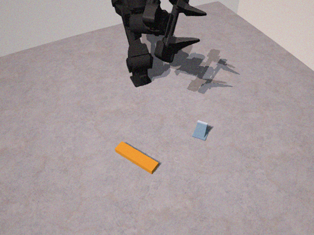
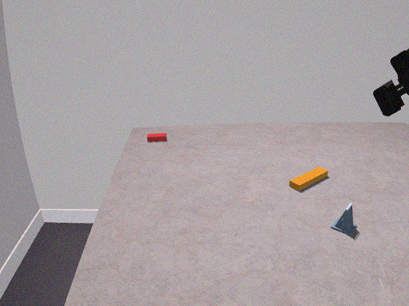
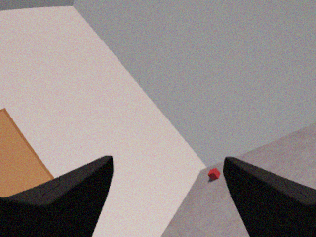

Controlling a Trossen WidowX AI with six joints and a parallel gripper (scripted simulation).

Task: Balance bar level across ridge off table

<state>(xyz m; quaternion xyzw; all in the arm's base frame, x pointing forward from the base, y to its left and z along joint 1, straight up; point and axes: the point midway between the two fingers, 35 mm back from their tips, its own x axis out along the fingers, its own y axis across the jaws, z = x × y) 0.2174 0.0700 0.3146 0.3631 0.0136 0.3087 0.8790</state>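
My gripper tip is now 70 mm short of the bar, 230 mm to the left of it and 310 mm above it. From my gripper tip the other things lie so: red block 490 mm ahead, 590 mm to the right, 310 mm below.
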